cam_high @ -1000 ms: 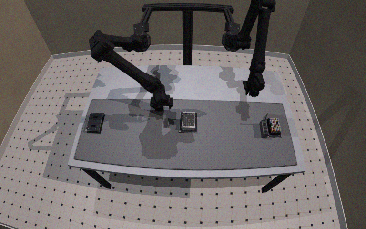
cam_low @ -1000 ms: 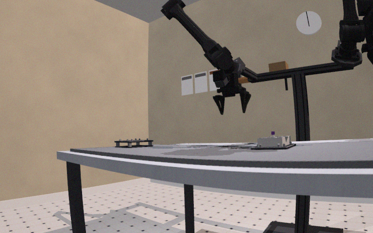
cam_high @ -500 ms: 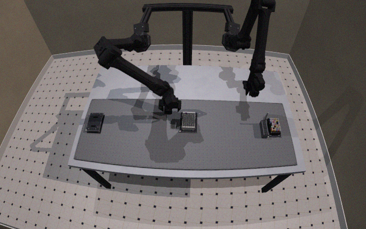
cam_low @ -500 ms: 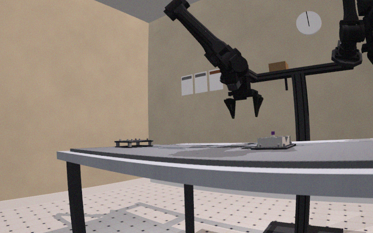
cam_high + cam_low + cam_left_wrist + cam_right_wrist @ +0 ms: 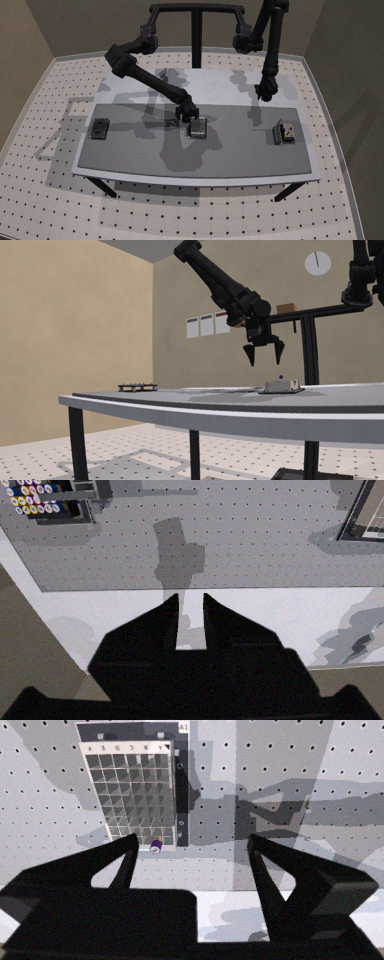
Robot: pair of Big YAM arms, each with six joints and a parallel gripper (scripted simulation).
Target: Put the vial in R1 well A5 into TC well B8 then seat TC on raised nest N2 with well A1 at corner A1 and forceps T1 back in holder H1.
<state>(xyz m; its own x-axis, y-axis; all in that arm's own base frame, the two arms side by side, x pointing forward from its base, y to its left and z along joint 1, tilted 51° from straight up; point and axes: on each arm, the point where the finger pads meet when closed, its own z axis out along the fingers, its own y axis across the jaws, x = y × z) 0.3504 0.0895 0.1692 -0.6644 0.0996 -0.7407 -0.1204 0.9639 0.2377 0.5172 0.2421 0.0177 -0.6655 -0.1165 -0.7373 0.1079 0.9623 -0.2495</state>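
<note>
Now: right hand 10 mm short of the tube carrier TC, 60 mm to the right of it and 80 mm above it. The rest, counted from my right hand: holder h1: 100 mm ahead, 600 mm to the left, 90 mm below; raised nest n2: 20 mm ahead, 640 mm to the right, 70 mm below.
</note>
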